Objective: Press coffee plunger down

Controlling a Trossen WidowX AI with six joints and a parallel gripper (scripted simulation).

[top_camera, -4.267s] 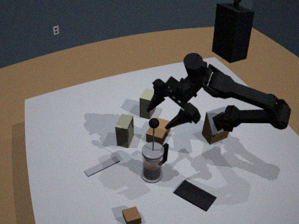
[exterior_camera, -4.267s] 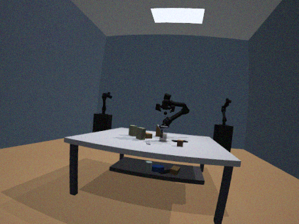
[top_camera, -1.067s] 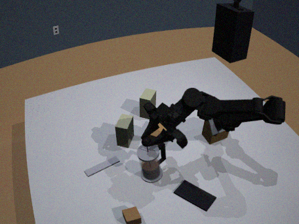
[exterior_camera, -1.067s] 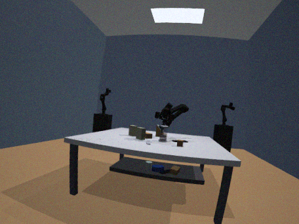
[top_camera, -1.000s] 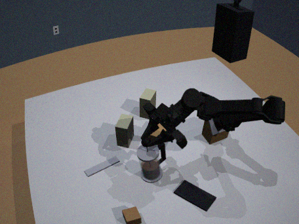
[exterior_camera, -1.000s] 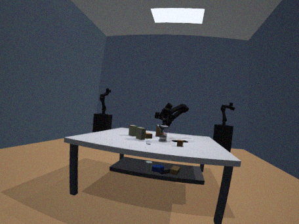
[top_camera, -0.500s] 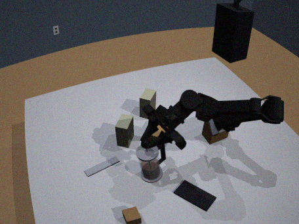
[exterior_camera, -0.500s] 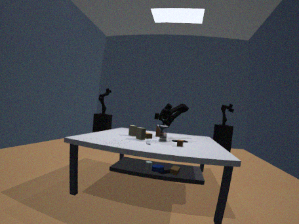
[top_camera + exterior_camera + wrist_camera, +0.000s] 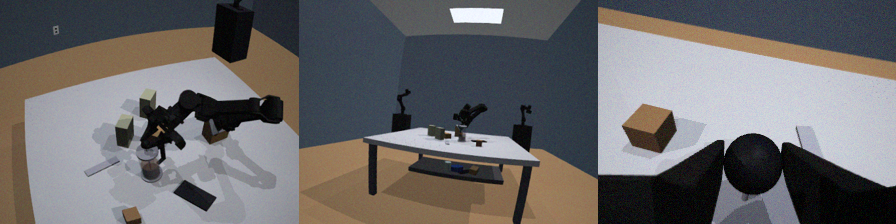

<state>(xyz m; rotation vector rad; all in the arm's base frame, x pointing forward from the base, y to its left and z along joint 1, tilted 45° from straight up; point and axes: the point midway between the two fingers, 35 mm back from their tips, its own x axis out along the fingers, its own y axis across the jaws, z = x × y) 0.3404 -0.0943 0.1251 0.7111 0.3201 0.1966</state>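
Right now the glass coffee press is 9 cm below my gripper tip and 4 cm behind it. The rest, counted from my gripper tip: grey flat strip 18 cm below, 12 cm to the right, 12 cm ahead; then small brown cube 16 cm below, 15 cm to the left, 13 cm ahead.
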